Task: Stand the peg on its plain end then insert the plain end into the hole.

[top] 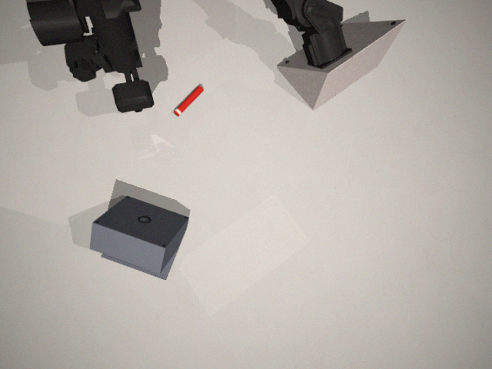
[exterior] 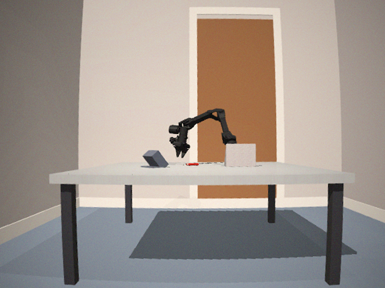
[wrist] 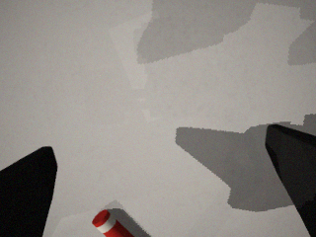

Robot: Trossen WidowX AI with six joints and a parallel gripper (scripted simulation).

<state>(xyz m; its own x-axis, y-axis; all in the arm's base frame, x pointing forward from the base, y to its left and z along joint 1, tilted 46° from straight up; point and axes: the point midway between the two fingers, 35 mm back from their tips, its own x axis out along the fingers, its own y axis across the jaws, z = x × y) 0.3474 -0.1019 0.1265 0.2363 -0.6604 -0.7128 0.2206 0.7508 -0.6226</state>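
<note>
My gripper tip is 8 cm past the peg, 5 cm to the right of it and 4 cm above it. The rest, counted from my gripper tip: panel (26 cm to the left, 11 cm ahead, 1 cm below).
</note>
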